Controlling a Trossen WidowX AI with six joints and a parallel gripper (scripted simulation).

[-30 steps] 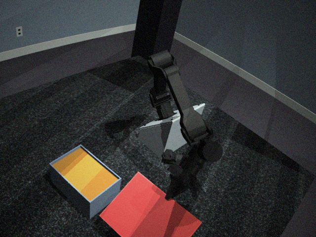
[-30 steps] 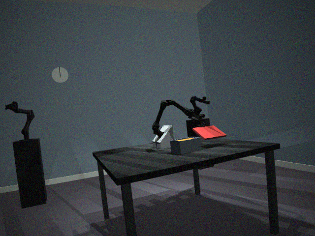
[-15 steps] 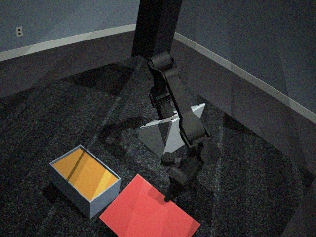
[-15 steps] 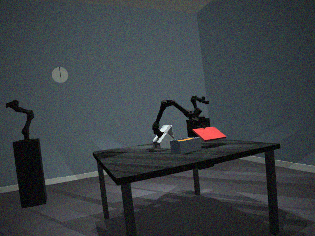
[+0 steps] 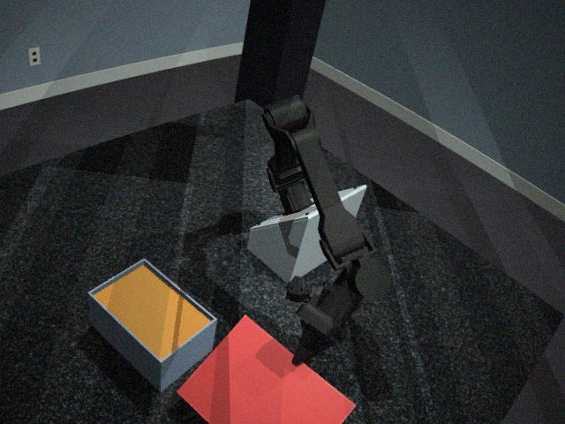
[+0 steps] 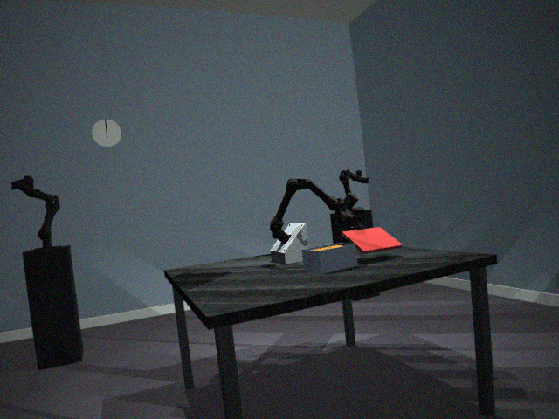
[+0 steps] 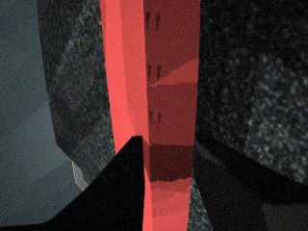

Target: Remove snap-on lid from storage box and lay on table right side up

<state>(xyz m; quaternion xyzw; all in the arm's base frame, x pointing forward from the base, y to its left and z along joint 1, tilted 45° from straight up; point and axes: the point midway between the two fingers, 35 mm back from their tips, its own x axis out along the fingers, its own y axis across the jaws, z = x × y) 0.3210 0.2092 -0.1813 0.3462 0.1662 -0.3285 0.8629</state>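
Now: the red lid 70 mm ahead of my gripper tip and 40 mm below it. The rest, counted from my gripper tip: storage box 90 mm ahead, 270 mm to the right, 90 mm below.
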